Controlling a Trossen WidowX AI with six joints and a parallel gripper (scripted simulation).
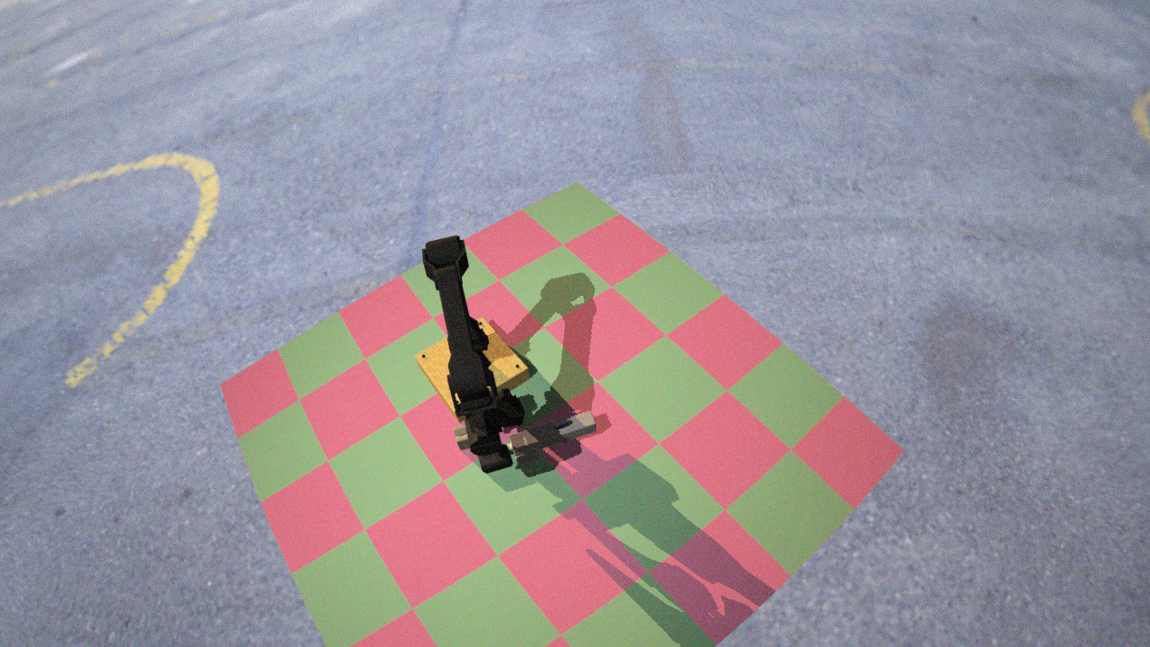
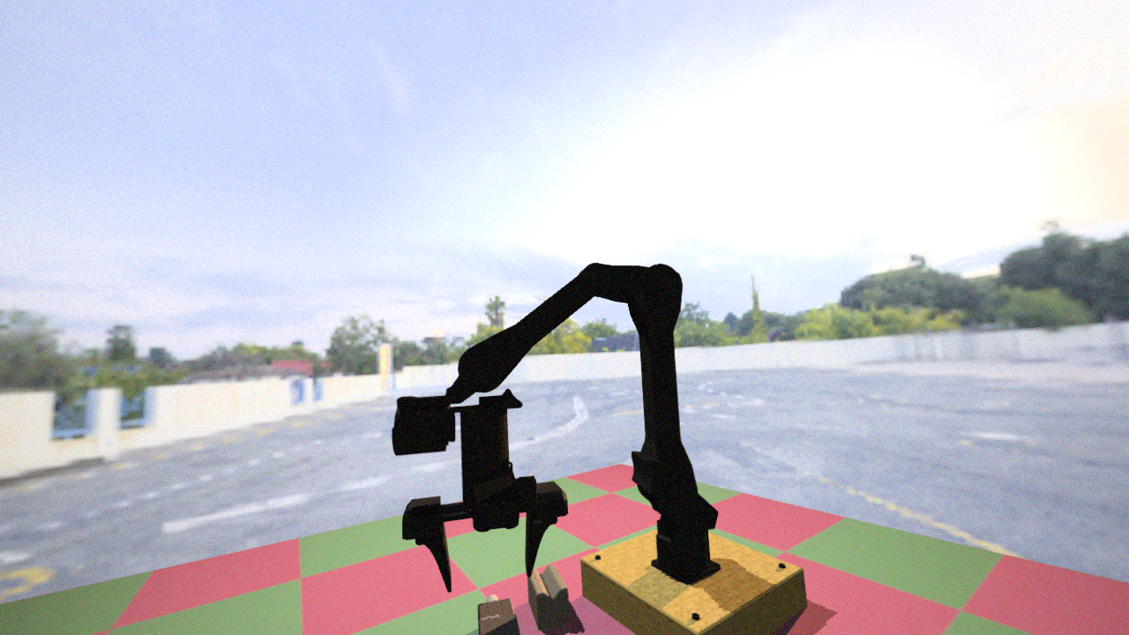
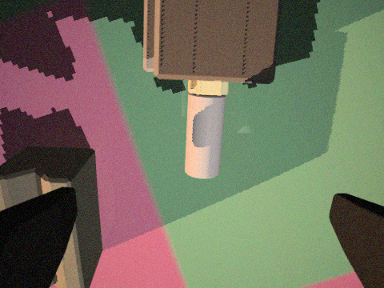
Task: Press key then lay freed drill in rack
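Right now my gripper tip is 70 mm to the right of the drill, 20 mm short of it and 20 mm above it. Also, from my gripper tip: dark key: 140 mm to the left, 40 mm ahead, 10 mm below; then notched rack: 80 mm behind, 50 mm below, 20 mm to the right; then long grey block: 120 mm to the left, 40 mm ahead, 30 mm below.
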